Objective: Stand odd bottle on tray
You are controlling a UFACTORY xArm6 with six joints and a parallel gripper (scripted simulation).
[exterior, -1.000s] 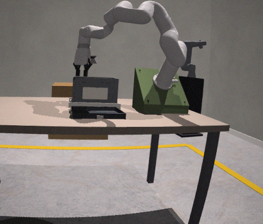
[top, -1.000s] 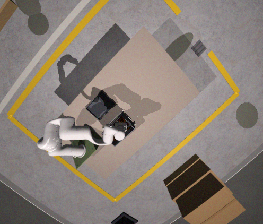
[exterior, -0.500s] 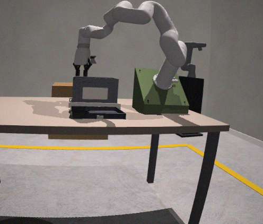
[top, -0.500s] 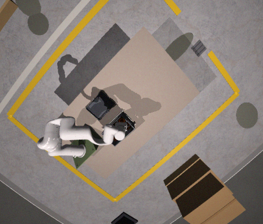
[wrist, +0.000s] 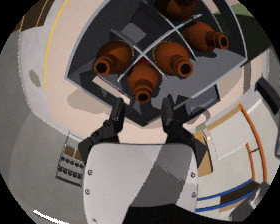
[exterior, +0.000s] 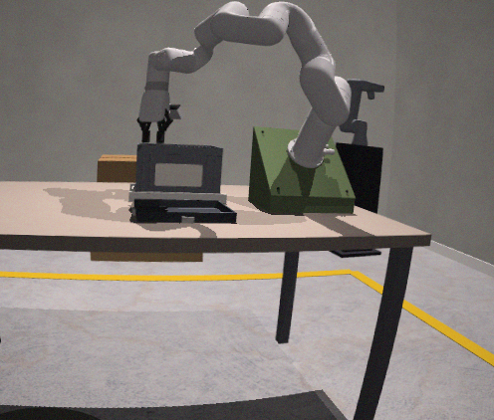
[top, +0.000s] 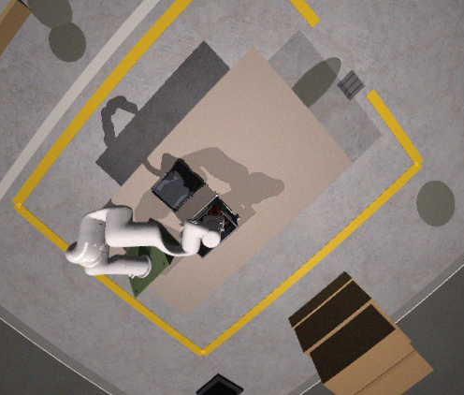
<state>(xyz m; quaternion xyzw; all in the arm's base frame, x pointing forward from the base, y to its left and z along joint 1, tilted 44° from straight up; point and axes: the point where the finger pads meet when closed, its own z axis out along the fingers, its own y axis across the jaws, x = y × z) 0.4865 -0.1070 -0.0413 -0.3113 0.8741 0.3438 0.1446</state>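
Right now the dark crate is 11 cm below my hand, 9 cm behind it and 3 cm to the right of it. The rest, counted from my hand: glass bottle 18 cm behind, 11 cm below, 7 cm to the right; flat dark tray 26 cm to the left, 19 cm below, 5 cm behind.
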